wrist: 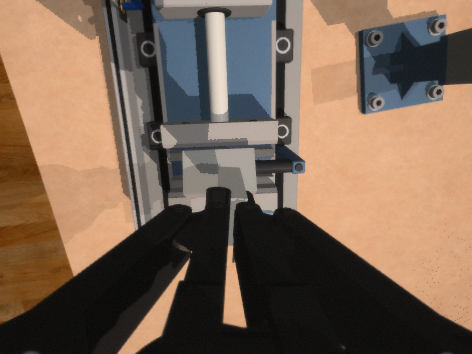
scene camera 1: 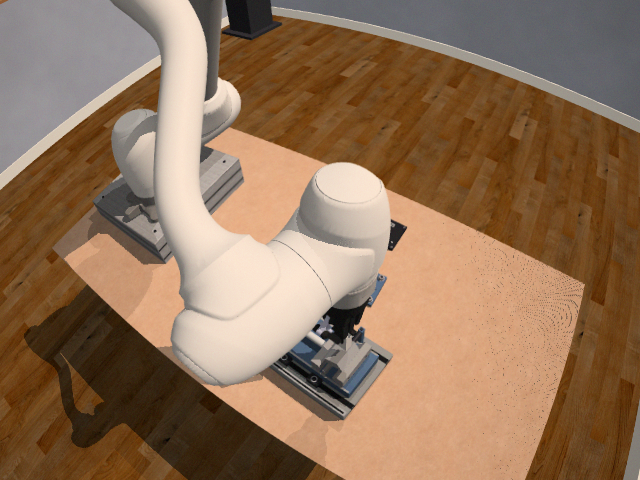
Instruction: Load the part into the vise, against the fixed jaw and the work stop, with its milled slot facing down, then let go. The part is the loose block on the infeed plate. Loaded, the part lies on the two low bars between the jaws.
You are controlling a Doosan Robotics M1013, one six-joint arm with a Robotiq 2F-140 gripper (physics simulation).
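Places are measured from the arm's base along level axes (x right, y up, z back), in metres.
Pixels of known places: gripper, fingertip midpoint: [wrist: 228, 184] [scene camera 1: 343, 344].
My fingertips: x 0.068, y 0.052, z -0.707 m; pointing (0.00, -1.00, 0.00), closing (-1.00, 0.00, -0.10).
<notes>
Behind a point stands the place of what it marks.
The part, a light grey block [wrist: 219, 172], lies in the vise [wrist: 292, 100] {x -0.009, y -0.069, z -0.651 m} [scene camera 1: 345, 413] {x 0.164, y -0.039, z -0.786 m} between the movable jaw [wrist: 220, 134] and the fixed jaw, which is partly hidden behind the fingers in the wrist view. No slot shows on the part's top face; its underside is hidden. The dark rod of the work stop [wrist: 272, 166] {x 0.027, y 0.007, z -0.706 m} reaches the part's right side in the wrist view. A narrow dark line shows between the part and the movable jaw. My gripper [wrist: 228, 184] {x 0.068, y 0.052, z -0.707 m} [scene camera 1: 346, 338] {x 0.068, y 0.052, z -0.707 m} is shut and empty, its tips over the part's fixed-jaw edge. Whether they touch it cannot be told.
A blue plate [wrist: 370, 70] {x -0.099, y -0.079, z -0.623 m} [scene camera 1: 379, 291] {x -0.142, y -0.080, z -0.666 m} with bolts and a dark post stands beside the vise. A black plate [scene camera 1: 397, 237] {x -0.310, y -0.080, z -0.614 m} lies farther back, partly hidden by the arm. The vise's pale screw rod [wrist: 216, 65] {x 0.072, y -0.003, z -0.619 m} runs away from the movable jaw. The arm covers part of the vise.
</notes>
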